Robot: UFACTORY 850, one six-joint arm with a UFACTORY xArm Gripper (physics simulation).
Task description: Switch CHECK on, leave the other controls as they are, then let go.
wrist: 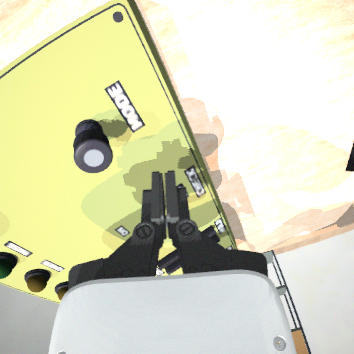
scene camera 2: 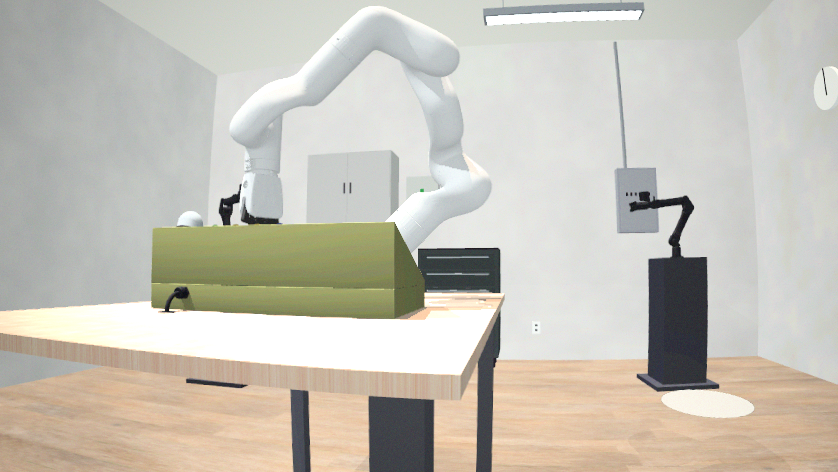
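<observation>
The yellow-green control box (scene camera 2: pixel 272 257) (wrist: pixel 45 125) stands on the table. In the wrist view, the CHECK label (wrist: pixel 195 181) lies near the box's edge, just right of the fingertips, and a small ON label (wrist: pixel 121 230) lies to the left of the fingers. The CHECK lever cannot be made out; the fingers cover the area between these labels, so its position cannot be told. My gripper (wrist: pixel 164 183) is shut and empty, pointing down at the panel beside the CHECK label. In the scene view its fingers are hidden behind the box.
A black MODE knob (wrist: pixel 92 147) stands up left of the fingers, beside its MODE label (wrist: pixel 124 106). A green lamp (wrist: pixel 6 265) and an amber lamp (wrist: pixel 37 280) are at lower left. Black parts (wrist: pixel 170 262) show between the gripper's linkages. A white dome (scene camera 2: pixel 190 219) shows behind the box.
</observation>
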